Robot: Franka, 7 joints.
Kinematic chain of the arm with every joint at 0, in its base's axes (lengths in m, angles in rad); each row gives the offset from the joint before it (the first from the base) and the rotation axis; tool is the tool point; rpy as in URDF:
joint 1: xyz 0 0 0.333 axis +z
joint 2: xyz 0 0 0 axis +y
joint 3: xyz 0 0 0.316 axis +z
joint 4: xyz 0.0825 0 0 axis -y
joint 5: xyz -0.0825 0 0.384 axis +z
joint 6: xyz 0 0 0 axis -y
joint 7: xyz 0.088 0 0 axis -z
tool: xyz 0 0 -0.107 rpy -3.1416 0 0
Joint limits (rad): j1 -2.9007..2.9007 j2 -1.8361..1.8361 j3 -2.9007..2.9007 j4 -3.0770..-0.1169 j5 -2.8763..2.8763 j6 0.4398..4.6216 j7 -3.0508..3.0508
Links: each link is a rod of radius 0.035 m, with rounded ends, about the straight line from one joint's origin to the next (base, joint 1, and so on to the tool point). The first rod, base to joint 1, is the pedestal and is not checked.
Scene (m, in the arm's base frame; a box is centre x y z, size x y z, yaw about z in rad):
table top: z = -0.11
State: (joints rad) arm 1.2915 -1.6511 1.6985 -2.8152 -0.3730 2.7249 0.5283
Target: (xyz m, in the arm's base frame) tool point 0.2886 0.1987 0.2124
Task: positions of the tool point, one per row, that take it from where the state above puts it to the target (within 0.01 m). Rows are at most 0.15 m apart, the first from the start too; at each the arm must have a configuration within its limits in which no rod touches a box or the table.
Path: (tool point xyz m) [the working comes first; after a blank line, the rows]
Joints at the target: -0.4067 -1.8361 2.0397 -2.8551 -0.3886 2.7108 0.5283
Straight joint move there: clear.

1: -0.2159 0.3092 0.2702
2: -0.1106 0.3553 0.2565
3: 0.0036 0.3669 0.2437
4: 0.1155 0.3425 0.2320
5: 0.2139 0.2844 0.2216
6: 0.2886 0.1987 0.2124

